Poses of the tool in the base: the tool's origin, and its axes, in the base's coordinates. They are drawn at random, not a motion.
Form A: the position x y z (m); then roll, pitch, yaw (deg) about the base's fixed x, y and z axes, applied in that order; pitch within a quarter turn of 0, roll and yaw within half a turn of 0.
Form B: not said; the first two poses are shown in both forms.
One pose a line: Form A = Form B
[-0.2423 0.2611 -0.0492 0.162 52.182 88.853] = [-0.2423 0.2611 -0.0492 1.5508 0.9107 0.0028]
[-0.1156 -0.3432 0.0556 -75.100 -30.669 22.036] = [-0.1156 -0.3432 0.0556 0.3846 -0.5353 -1.3107]
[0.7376 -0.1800 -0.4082 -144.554 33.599 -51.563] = [0.7376 -0.1800 -0.4082 -0.8999 0.5864 -2.5229]
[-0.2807 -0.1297 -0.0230 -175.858 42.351 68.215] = [-0.2807 -0.1297 -0.0230 1.1906 0.7392 -3.0693]
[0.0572 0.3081 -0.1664 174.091 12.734 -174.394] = [0.0572 0.3081 -0.1664 -3.0437 0.2223 3.0385]
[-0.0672 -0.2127 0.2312 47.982 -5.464 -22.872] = [-0.0672 -0.2127 0.2312 -0.3992 -0.0954 0.8374]
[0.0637 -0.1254 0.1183 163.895 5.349 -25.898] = [0.0637 -0.1254 0.1183 -0.4520 0.0934 2.8605]
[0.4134 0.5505 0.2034 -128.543 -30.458 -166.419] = [0.4134 0.5505 0.2034 -2.9046 -0.5316 -2.2435]
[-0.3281 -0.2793 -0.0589 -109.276 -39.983 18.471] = [-0.3281 -0.2793 -0.0589 0.3224 -0.6978 -1.9072]
